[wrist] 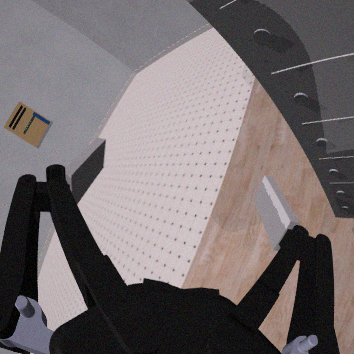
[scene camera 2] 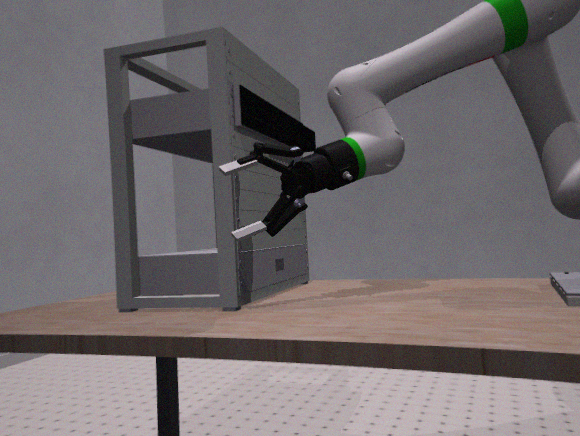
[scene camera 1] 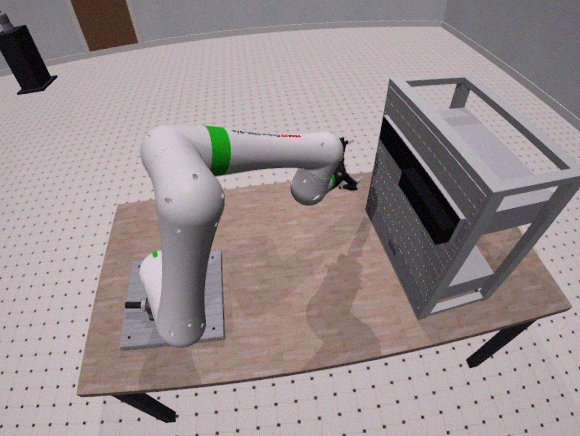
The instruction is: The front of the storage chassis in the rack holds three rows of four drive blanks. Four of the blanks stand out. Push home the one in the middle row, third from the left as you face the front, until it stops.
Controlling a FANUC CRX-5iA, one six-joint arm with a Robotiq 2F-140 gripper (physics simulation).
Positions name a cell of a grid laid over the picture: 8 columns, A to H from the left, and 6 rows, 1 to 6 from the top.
Scene:
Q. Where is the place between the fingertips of the gripper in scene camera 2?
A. D3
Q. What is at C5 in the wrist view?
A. The gripper.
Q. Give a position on a grey rack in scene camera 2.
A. D2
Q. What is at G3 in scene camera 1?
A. A grey rack.

